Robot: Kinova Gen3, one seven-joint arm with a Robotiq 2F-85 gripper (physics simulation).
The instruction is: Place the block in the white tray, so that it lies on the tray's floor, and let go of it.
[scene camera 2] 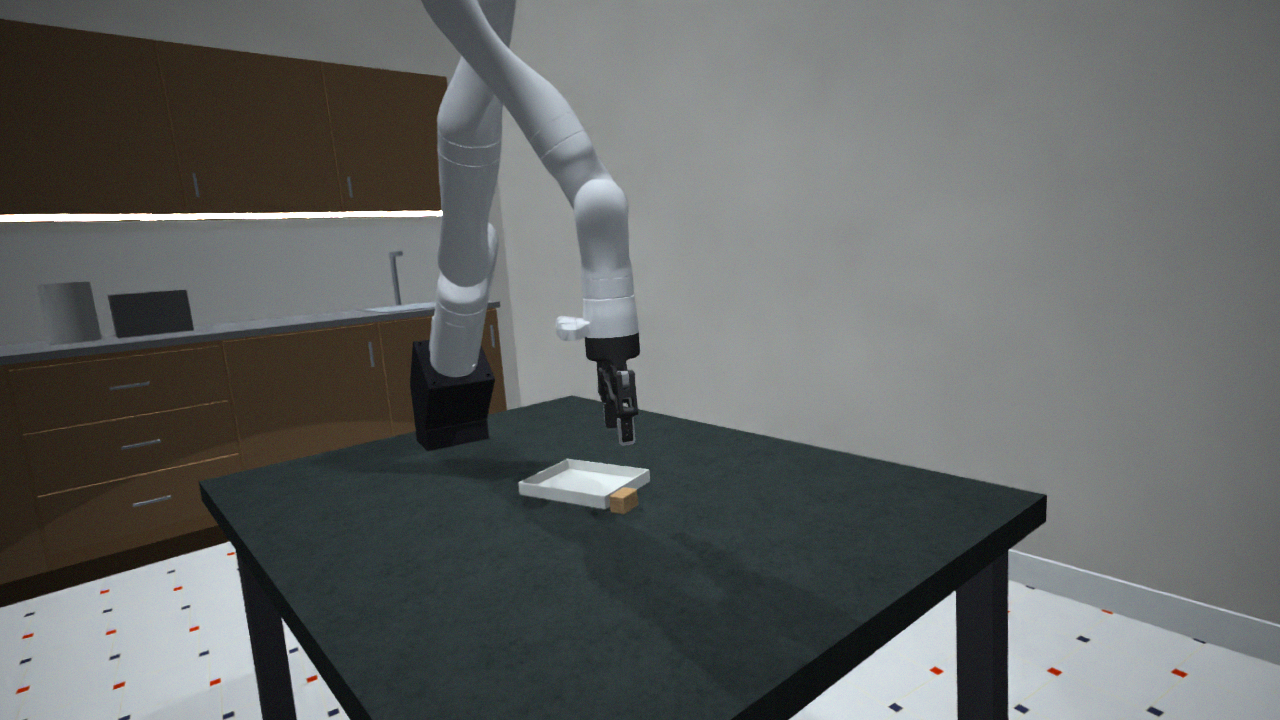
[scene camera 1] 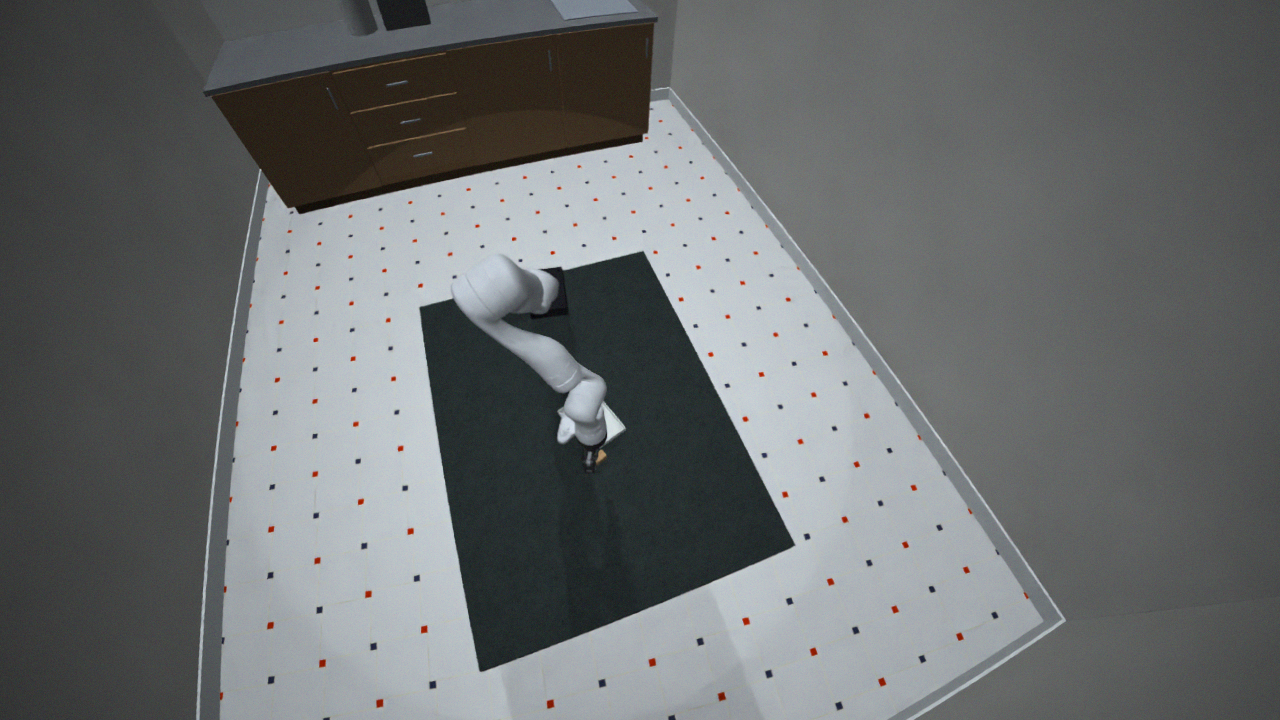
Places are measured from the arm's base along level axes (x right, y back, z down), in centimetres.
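Pixels of known places: gripper, fingertip midpoint: [scene camera 2: 619, 435] [scene camera 1: 594, 452]; arm's base at its link origin: [scene camera 2: 454, 360].
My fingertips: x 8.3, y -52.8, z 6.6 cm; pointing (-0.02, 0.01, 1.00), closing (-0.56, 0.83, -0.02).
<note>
For each thing: its top centre in the pictures, then the offset to it from my fingertips. Level surfaces: height alone.
- block at its top centre: [scene camera 2: 623, 492] [scene camera 1: 598, 456] dx -1.7, dy +1.8, dz +9.4 cm
- white tray at its top centre: [scene camera 2: 584, 476] [scene camera 1: 591, 419] dx -5.0, dy +13.6, dz +9.9 cm
- dark table at its surface level: dz +11.9 cm
The block [scene camera 1: 601, 456] [scene camera 2: 623, 500] is small and orange-brown. It sits on the dark table right beside the near corner of the white tray, outside it. The white tray [scene camera 1: 614, 424] [scene camera 2: 563, 494] is square and shallow with low walls; its floor holds no block. In scene camera 1 the arm hides much of the tray. My gripper [scene camera 1: 589, 464] [scene camera 2: 621, 433] is open and empty, pointing down, and hangs above the table over the area of the block, clear of both block and tray. In scene camera 2 its fingers nearly line up behind one another.
The dark table [scene camera 1: 680, 501] [scene camera 2: 483, 600] carries the arm's black base [scene camera 1: 553, 300] [scene camera 2: 452, 410] at its far end. Brown kitchen cabinets [scene camera 1: 501, 98] [scene camera 2: 295, 385] with a grey counter stand beyond the table, against the wall.
</note>
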